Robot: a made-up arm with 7 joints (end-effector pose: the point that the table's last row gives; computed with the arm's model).
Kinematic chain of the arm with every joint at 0, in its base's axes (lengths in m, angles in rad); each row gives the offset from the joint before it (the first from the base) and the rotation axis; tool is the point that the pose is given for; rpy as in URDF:
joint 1: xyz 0 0 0.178 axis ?
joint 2: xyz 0 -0.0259 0.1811 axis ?
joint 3: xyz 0 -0.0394 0.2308 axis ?
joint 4: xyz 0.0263 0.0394 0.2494 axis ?
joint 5: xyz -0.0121 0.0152 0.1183 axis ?
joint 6: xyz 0 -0.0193 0.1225 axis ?
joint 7: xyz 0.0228 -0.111 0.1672 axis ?
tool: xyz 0 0 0 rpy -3.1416 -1.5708 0
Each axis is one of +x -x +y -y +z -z.
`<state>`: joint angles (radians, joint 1 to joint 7).
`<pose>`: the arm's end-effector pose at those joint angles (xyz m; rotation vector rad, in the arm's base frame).
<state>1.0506 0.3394 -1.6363 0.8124 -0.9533 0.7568 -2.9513</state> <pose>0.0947 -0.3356 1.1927 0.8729 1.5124 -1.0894</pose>
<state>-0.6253 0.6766 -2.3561 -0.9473 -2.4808 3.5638 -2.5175</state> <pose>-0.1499 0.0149 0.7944 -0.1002 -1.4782 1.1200</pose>
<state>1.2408 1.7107 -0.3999 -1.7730 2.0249 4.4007 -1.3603</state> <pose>-0.3620 -0.3770 0.2544 0.8572 0.1131 0.9448</pose>
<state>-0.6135 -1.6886 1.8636 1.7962 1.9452 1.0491 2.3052</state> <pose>0.3553 0.0597 0.4023 -0.8862 -0.5547 -2.3587</pose>
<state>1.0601 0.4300 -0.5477 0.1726 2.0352 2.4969 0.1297</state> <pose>0.1055 -0.1489 0.9527 0.5979 0.8791 -0.2740</pose>
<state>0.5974 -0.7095 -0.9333 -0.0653 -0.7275 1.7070 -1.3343</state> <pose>0.2522 0.3504 0.9410 -0.3373 0.6398 0.7759</pose>
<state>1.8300 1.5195 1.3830 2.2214 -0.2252 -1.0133 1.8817</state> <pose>-0.0633 -0.2219 0.5130 -2.0210 0.2853 -1.8353</pose>
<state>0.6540 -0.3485 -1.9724 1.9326 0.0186 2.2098 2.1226</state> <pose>0.1840 -0.1706 0.9513 -0.1010 1.5105 -2.1870</pose>
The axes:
joint 1: +z
joint 2: -y
joint 3: +z
joint 4: +y
joint 5: +z
joint 6: -y
joint 7: +x

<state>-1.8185 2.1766 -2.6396 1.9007 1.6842 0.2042 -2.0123</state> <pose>-0.2819 0.0942 -0.0222 -1.4503 -0.4473 1.3744</pose>
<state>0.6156 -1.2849 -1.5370 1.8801 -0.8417 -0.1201 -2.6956</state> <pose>0.6192 -0.1781 0.5288 -0.8998 -0.7937 2.0003</pose>
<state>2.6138 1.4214 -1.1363 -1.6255 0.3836 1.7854 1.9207</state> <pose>0.2949 -0.2374 0.2142 2.2431 0.0727 -0.8868</pose>
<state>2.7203 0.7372 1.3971 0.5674 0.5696 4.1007 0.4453</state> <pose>0.2199 -0.2785 0.7479 -0.7568 2.0214 1.6345</pose>
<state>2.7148 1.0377 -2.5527 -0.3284 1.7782 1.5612 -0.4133</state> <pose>0.6818 -0.2628 0.6569 -0.1538 0.8546 -1.6154</pose>
